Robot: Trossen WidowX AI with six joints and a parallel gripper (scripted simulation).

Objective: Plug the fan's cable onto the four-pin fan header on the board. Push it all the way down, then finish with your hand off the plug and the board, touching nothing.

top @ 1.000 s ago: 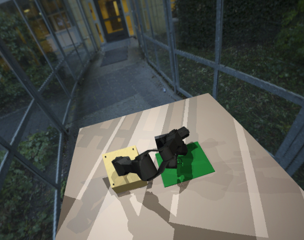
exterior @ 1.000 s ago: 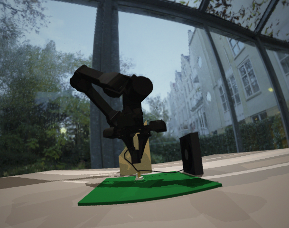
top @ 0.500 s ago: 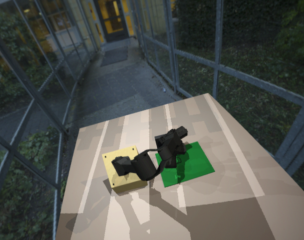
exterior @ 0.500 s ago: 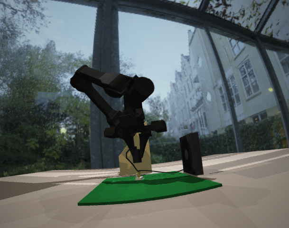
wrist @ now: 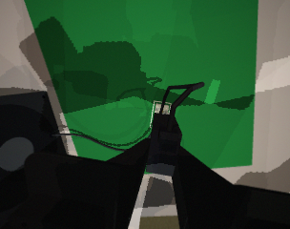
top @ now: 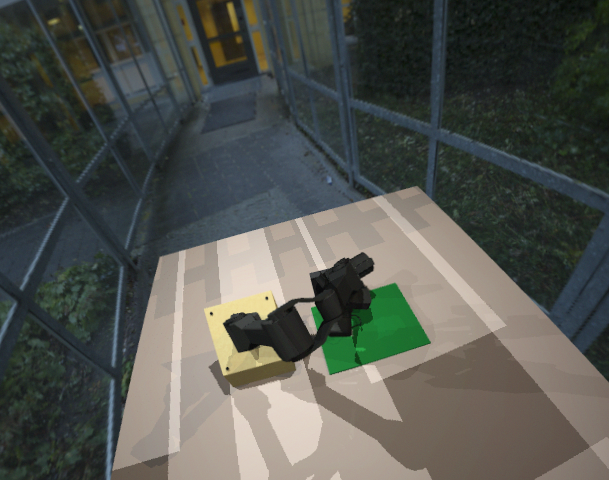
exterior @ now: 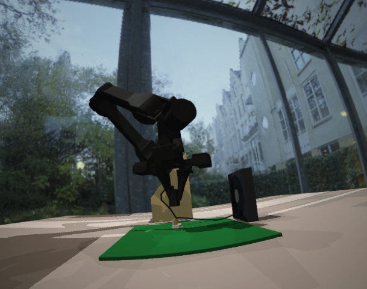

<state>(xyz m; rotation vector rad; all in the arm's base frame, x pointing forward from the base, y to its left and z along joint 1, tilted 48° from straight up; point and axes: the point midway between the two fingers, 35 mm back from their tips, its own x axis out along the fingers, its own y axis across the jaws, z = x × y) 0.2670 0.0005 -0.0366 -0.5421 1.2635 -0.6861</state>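
The green board is 80 mm below my gripper tip, 70 mm ahead of it and 20 mm to the left of it. From my gripper tip the other things lie so: black fan: 150 mm to the left, 20 mm behind, 10 mm below; then black plug: 10 mm ahead, 10 mm above.
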